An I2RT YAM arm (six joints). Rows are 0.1 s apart.
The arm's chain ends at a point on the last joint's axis. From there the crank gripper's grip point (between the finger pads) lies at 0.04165 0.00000 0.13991 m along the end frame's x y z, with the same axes.
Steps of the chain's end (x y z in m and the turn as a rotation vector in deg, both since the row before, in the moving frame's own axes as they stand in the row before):
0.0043, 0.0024, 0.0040, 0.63, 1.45, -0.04
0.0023, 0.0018, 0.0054, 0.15, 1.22, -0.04
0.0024, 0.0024, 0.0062, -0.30, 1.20, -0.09
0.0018, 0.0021, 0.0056, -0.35, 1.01, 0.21
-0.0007, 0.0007, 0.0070, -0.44, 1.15, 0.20
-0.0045, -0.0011, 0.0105, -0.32, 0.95, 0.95
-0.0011, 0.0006, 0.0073, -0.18, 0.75, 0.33
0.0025, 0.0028, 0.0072, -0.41, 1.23, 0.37
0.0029, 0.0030, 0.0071, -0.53, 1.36, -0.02
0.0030, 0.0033, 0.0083, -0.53, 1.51, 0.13
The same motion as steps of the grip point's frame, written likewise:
0.0078, 0.0008, 0.0029, 0.63, 1.45, -0.04
0.0053, 0.0014, 0.0045, 0.15, 1.22, -0.04
0.0053, 0.0031, 0.0053, -0.30, 1.20, -0.09
0.0043, 0.0031, 0.0048, -0.35, 1.01, 0.21
0.0021, 0.0019, 0.0061, -0.44, 1.15, 0.20
-0.0022, 0.0004, 0.0098, -0.32, 0.95, 0.95
0.0007, 0.0013, 0.0067, -0.18, 0.75, 0.33
0.0055, 0.0041, 0.0063, -0.41, 1.23, 0.37
0.0062, 0.0043, 0.0061, -0.53, 1.36, -0.02
0.0067, 0.0047, 0.0071, -0.53, 1.51, 0.13

